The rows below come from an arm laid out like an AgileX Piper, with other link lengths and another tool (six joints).
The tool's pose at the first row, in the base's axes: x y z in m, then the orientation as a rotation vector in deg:
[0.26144, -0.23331, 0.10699, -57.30, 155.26, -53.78]
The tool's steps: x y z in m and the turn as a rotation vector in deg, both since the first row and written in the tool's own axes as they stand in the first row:
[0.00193, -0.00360, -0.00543, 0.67, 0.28, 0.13]
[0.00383, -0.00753, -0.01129, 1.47, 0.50, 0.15]
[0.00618, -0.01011, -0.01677, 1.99, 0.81, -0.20]
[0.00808, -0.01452, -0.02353, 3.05, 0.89, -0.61]
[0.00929, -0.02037, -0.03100, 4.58, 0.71, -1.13]
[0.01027, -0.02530, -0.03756, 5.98, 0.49, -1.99]
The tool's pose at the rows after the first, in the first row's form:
[0.26032, -0.23384, 0.11367, -56.93, 155.02, -54.81]
[0.25929, -0.23432, 0.12089, -56.71, 154.60, -55.98]
[0.25726, -0.23448, 0.12706, -57.06, 154.37, -56.93]
[0.25623, -0.23479, 0.13528, -57.44, 153.52, -58.38]
[0.25631, -0.23515, 0.14484, -57.93, 152.05, -60.22]
[0.25634, -0.23530, 0.15310, -58.92, 150.54, -61.90]

